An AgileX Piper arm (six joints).
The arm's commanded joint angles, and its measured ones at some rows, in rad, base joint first. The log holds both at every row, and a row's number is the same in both.
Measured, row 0:
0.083 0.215 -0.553 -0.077 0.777 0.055
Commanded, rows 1 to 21:
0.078 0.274 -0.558 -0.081 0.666 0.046
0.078 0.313 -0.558 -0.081 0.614 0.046
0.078 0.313 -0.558 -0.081 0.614 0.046
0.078 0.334 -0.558 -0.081 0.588 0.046
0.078 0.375 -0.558 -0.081 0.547 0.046
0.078 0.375 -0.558 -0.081 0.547 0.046
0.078 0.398 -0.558 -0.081 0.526 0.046
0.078 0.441 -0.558 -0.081 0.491 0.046
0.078 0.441 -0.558 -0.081 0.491 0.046
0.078 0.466 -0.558 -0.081 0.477 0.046
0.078 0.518 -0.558 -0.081 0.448 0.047
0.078 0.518 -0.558 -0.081 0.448 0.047
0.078 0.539 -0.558 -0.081 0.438 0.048
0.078 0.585 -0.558 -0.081 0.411 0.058
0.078 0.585 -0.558 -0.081 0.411 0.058
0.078 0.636 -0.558 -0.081 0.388 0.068
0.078 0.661 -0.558 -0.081 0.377 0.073
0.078 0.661 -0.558 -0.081 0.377 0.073
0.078 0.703 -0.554 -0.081 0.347 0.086
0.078 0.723 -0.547 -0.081 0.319 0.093
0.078 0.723 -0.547 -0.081 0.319 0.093
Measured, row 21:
0.083 0.675 -0.553 -0.078 0.382 0.073
